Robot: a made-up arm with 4 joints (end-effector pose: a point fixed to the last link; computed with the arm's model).
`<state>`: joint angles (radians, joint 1 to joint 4).
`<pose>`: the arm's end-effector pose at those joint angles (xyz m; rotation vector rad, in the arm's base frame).
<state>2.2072 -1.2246 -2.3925 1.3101</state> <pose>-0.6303 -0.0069 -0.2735 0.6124 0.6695 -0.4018</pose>
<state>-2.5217 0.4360 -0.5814 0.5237</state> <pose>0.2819 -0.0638 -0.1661 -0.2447 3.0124 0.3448</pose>
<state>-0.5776 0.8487 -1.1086 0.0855</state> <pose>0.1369 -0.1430 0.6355 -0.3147 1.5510 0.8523</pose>
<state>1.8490 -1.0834 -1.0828 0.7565</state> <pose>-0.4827 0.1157 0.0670 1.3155 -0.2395 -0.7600</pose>
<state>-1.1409 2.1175 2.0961 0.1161</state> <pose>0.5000 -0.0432 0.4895 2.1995 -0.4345 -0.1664</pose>
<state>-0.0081 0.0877 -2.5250 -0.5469</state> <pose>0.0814 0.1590 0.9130 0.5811 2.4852 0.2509</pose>
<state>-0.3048 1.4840 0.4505 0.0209</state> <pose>0.0321 -0.0679 0.4714 0.5475 -0.1119 1.3601</pose>
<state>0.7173 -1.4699 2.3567 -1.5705</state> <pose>-0.0091 -0.4218 0.7296 -2.2652 -0.4626 -0.7957</pose>
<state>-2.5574 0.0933 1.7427 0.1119</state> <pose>0.0559 0.0990 -0.4859 0.0347 0.8181 -0.1581</pose>
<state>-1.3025 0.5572 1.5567 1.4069</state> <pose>0.5310 -0.0394 -0.0379 0.6255 0.1816 -1.2825</pose>
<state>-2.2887 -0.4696 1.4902 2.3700</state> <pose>0.0764 -0.2557 -0.2393 -1.0940 -0.1576 -2.0264</pose>
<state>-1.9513 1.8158 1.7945 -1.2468</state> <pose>0.3834 0.0623 0.1778 1.4607 -0.9146 0.3834</pose>
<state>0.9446 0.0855 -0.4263 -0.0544</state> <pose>-0.3555 0.0933 0.3029 -0.0688 -0.5165 0.1201</pose>
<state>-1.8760 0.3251 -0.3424 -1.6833</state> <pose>0.5532 -0.0141 0.2970 2.0445 1.4069 1.1297</pose>
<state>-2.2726 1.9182 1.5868 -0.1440</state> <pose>0.4596 -0.0046 -0.0735 1.8347 0.3239 -0.5843</pose>
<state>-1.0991 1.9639 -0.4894 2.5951</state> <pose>0.6023 -0.4030 0.0519 -0.6573 0.7266 -0.3363</pose>
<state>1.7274 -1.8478 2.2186 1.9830</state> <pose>-0.5238 -0.3074 0.0028 -0.7743 1.0081 0.4895</pose>
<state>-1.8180 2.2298 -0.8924 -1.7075</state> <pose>0.6235 -0.5442 -0.2243 -1.3946 0.0463 -1.4216</pose>
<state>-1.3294 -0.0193 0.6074 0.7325</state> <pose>0.4074 -0.0300 0.0194 -0.2799 0.6834 -0.7110</pose>
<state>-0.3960 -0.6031 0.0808 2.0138</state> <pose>0.0566 -0.0752 0.4611 -0.4446 0.0564 -2.5766</pose>
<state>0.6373 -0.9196 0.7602 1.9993</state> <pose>-0.1363 -0.1503 0.3754 -1.4757 1.0499 2.5629</pose>
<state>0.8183 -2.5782 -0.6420 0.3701</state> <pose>-0.0705 -0.1293 0.6416 1.8319 0.2710 -2.1791</pose>
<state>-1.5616 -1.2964 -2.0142 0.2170</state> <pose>0.6739 0.1214 -0.1030 -0.1383 -2.1644 1.5544</pose>
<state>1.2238 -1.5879 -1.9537 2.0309</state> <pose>-0.7329 0.0406 0.4160 0.4218 1.9054 -1.4197</pose>
